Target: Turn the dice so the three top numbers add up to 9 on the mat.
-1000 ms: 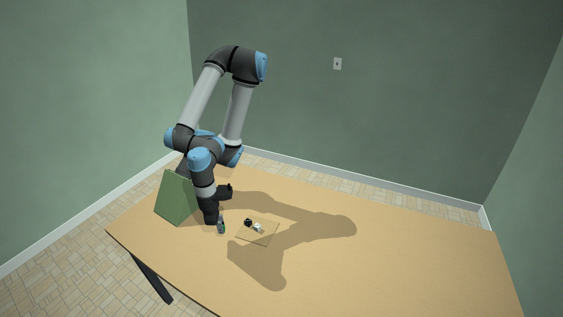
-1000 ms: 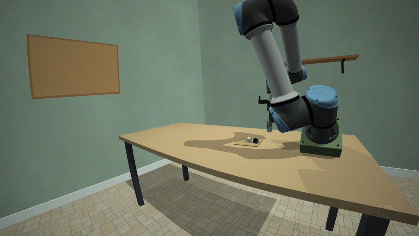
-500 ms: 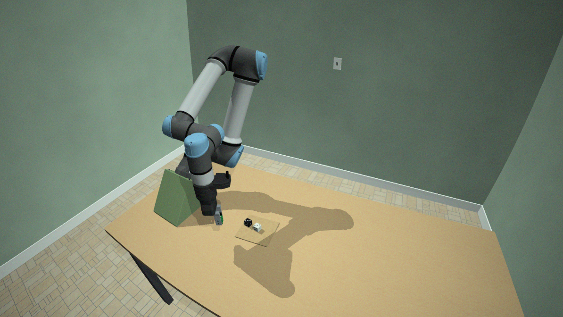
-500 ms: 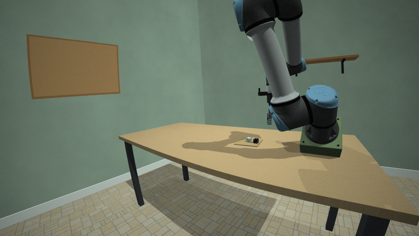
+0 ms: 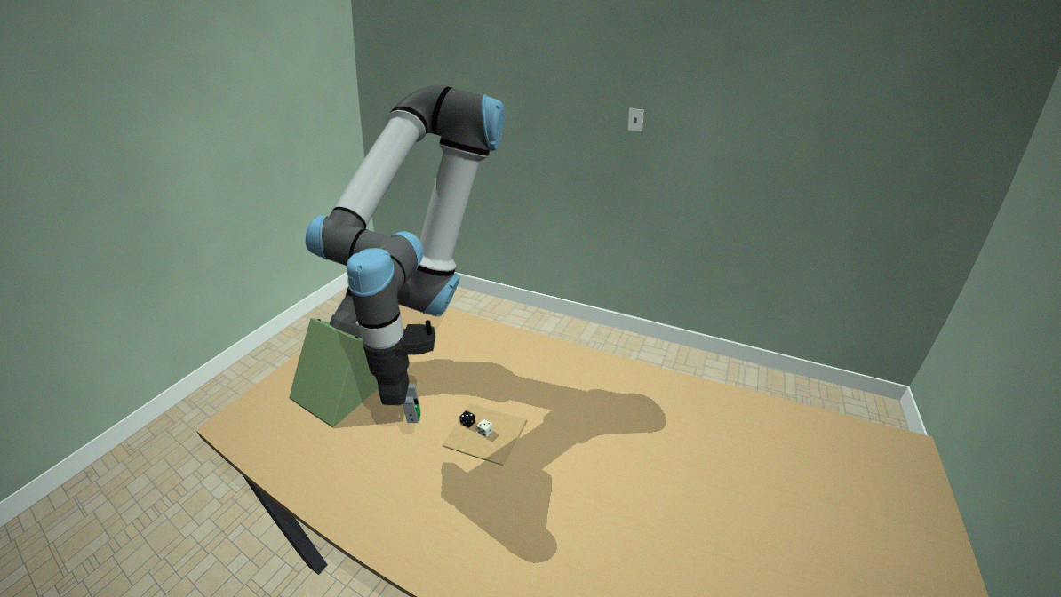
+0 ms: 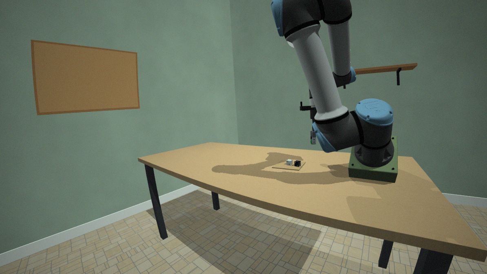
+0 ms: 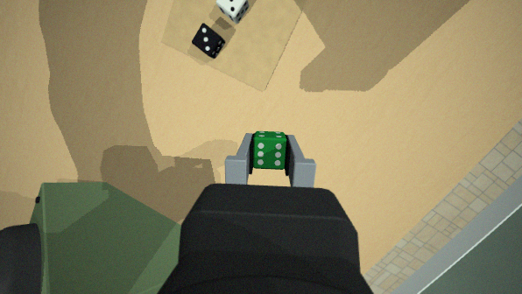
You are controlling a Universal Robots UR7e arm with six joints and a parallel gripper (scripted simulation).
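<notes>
Now: the black die 4 cm ahead of my hand, 11 cm to the left of it and 10 cm below it. Round my hand: white die: 9 cm ahead, 11 cm to the left, 10 cm below; green die: 1 cm below; tan mat: 9 cm ahead, 11 cm to the left, 12 cm below.
</notes>
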